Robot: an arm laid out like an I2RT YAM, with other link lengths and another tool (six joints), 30 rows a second.
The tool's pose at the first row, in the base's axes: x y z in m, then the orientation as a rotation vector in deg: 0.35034, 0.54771, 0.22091, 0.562, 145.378, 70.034
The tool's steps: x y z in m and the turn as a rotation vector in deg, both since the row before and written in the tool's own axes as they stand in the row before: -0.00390, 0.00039, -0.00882, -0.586, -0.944, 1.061; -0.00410, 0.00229, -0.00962, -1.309, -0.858, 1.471; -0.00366, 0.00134, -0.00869, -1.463, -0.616, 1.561; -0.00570, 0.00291, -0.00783, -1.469, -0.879, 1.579; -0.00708, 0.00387, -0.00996, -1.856, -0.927, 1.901; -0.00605, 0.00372, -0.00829, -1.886, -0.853, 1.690; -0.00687, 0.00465, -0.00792, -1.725, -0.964, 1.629; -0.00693, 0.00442, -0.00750, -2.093, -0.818, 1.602; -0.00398, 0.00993, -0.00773, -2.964, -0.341, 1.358; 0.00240, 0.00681, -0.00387, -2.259, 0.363, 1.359; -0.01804, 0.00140, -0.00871, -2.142, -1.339, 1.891; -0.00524, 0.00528, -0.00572, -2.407, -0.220, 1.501
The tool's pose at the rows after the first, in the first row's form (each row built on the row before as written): 0.35142, 0.54069, 0.22744, 2.345, 144.515, 70.880; 0.35209, 0.53407, 0.23583, 4.419, 143.354, 72.799; 0.35265, 0.52742, 0.24262, 6.419, 142.273, 75.004; 0.35524, 0.52166, 0.25052, 8.603, 140.923, 77.100; 0.35828, 0.51406, 0.26039, 11.123, 139.274, 79.741; 0.36086, 0.50755, 0.26876, 13.320, 137.541, 82.318; 0.36424, 0.50114, 0.27765, 15.546, 135.767, 84.590; 0.36775, 0.49455, 0.28590, 17.541, 133.742, 87.297; 0.36836, 0.49062, 0.29848, 18.683, 131.226, 91.052; 0.36461, 0.49057, 0.30576, 19.485, 129.758, 94.358; 0.37782, 0.47665, 0.31166, 22.209, 127.183, 96.849; 0.38034, 0.47091, 0.31864, 23.544, 125.008, 99.986
